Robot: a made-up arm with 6 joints.
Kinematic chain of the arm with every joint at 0, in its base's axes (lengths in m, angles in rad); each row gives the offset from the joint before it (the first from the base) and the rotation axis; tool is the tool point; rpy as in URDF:
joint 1: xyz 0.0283 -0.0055 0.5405 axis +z
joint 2: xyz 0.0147 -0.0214 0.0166 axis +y
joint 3: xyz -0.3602 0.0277 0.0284 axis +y
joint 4: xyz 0.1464 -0.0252 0.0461 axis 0.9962 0 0.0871
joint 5: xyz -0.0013 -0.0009 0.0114 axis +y
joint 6: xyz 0.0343 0.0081 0.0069 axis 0.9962 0 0.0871
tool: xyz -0.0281 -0.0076 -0.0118 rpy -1.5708 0 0
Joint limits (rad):
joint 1: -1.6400..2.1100
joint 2: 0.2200..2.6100
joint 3: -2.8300..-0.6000
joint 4: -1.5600..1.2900
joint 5: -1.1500..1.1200
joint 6: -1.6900..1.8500
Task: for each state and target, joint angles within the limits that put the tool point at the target. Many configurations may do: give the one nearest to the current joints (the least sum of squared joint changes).
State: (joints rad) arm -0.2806 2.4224 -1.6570 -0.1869 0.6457 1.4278
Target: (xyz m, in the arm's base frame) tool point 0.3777 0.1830 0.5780
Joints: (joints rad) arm 0.5023 2.5932 -1.1164 -0.2443 0.6505 1.4330
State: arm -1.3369 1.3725 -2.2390 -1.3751 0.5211 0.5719
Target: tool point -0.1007 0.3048 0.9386
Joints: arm -1.2218 0.7307 -2.7225 -1.3377 0.1604 0.4159
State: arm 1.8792 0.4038 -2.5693 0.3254 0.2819 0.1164
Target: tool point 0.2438 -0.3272 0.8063
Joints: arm 2.1100 0.2200 -1.8395 0.4323 0.8040 0.0933
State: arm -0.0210 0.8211 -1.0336 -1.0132 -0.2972 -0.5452
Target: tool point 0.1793 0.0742 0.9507
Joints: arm 0.5418 1.4866 -1.3254 -1.0229 -0.3139 -0.5825
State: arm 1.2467 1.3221 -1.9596 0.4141 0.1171 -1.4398
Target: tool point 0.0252 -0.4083 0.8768
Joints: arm 1.4912 0.5189 -2.4726 0.3721 0.1723 -1.5313
